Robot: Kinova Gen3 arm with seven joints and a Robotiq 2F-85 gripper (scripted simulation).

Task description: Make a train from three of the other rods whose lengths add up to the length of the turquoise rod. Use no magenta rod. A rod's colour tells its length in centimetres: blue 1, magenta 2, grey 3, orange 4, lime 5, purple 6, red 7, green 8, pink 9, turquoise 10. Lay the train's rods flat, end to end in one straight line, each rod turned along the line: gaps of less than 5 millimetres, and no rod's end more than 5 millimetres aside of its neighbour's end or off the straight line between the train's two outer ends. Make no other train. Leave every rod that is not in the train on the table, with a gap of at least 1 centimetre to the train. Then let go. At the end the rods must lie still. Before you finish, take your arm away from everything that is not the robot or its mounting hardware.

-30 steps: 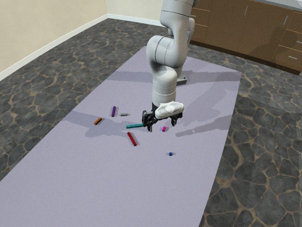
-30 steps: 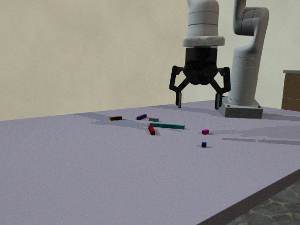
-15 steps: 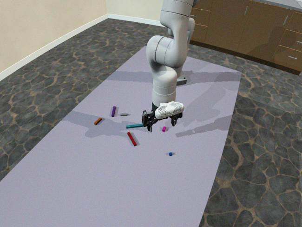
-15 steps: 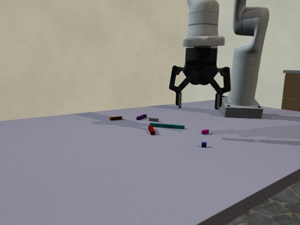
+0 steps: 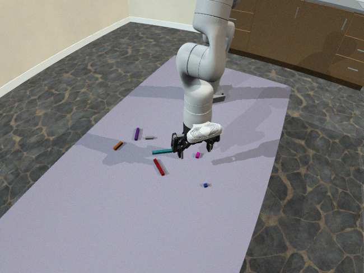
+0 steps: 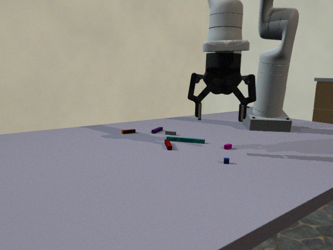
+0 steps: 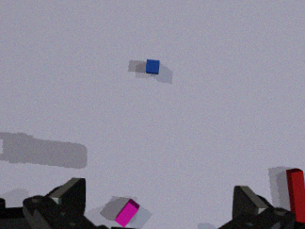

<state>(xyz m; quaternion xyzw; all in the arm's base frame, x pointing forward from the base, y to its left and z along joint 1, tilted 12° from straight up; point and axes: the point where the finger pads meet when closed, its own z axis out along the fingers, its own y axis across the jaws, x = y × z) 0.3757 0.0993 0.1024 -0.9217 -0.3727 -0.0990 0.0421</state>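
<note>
Now: hand 5 cm short of the blue rod, 7 cm to the right of it and 7 cm above it. Also, from my hand: turquoise rod 1 cm behind, 12 cm to the right, 7 cm below; red rod 6 cm ahead, 11 cm to the right, 7 cm below; magenta rod 5 cm behind, 1 cm to the right, 7 cm below.
</note>
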